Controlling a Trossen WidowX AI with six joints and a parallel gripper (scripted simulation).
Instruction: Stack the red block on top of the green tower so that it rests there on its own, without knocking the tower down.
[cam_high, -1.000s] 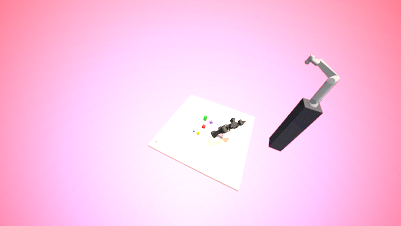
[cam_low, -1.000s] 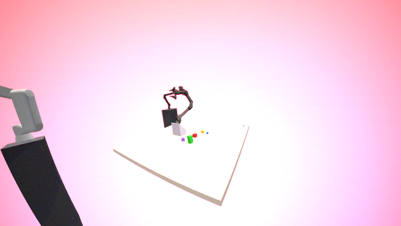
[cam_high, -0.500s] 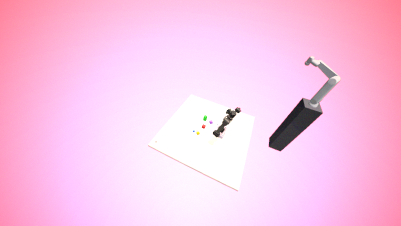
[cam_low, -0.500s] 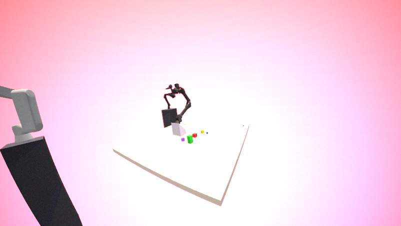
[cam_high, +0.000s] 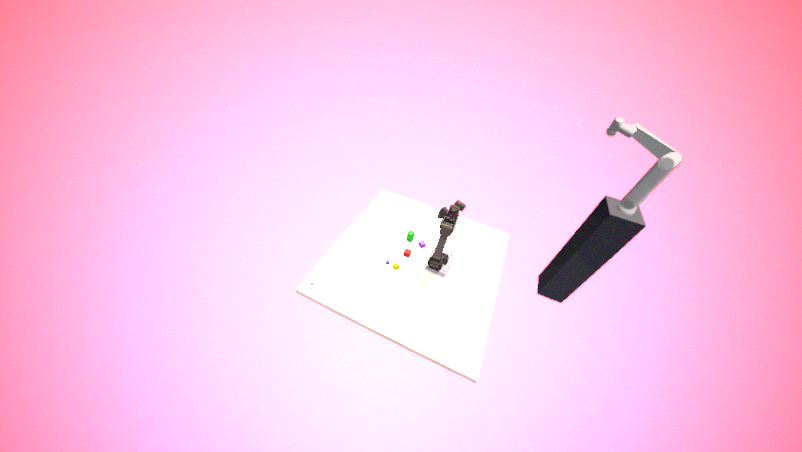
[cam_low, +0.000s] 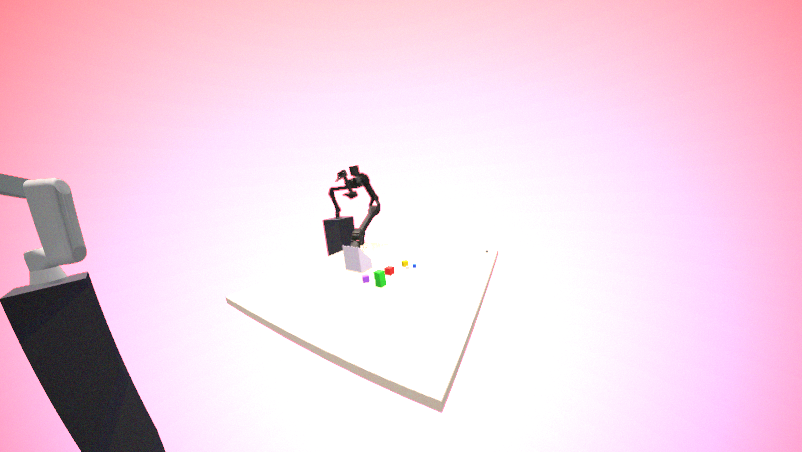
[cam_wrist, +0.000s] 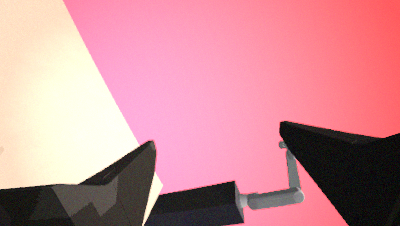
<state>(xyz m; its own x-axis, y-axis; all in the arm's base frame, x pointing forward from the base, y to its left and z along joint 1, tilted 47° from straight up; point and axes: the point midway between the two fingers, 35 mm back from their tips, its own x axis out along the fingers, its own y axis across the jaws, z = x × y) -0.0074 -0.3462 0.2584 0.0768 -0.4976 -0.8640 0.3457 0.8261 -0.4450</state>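
The red block lies 250 mm ahead of my gripper tip, 80 mm to the left of it and 530 mm below it. Also, from my gripper tip: purple block: 180 mm ahead, 70 mm to the right, 530 mm below; blue block: 360 mm ahead, 220 mm to the left, 540 mm below; yellow block: 280 mm ahead, 230 mm to the left, 540 mm below.
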